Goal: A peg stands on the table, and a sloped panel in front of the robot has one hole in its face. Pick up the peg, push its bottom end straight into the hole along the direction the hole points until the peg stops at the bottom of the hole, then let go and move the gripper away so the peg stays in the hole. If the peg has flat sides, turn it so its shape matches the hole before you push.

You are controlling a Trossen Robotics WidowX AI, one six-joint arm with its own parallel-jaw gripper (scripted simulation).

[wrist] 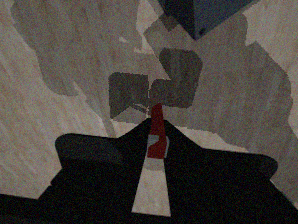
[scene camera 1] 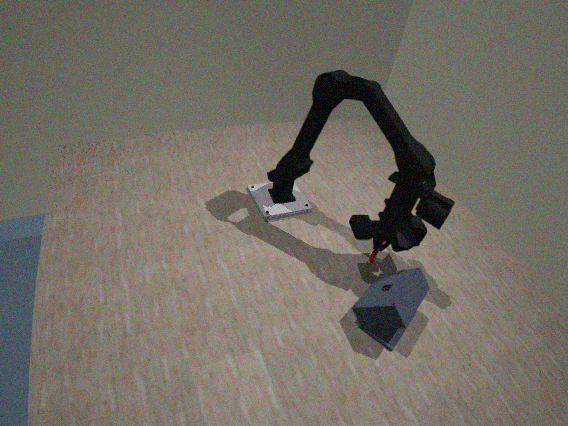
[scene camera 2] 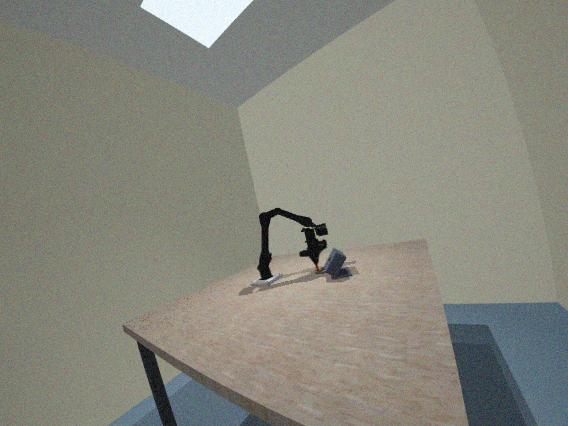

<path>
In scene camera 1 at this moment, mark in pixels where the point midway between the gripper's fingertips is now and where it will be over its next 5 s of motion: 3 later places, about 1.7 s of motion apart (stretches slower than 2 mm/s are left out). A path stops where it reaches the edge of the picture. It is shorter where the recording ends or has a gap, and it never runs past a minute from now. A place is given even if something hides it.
My gripper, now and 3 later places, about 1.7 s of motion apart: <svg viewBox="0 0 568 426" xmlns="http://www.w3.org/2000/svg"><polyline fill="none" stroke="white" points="377,250 388,230 384,236 377,238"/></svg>
</path>
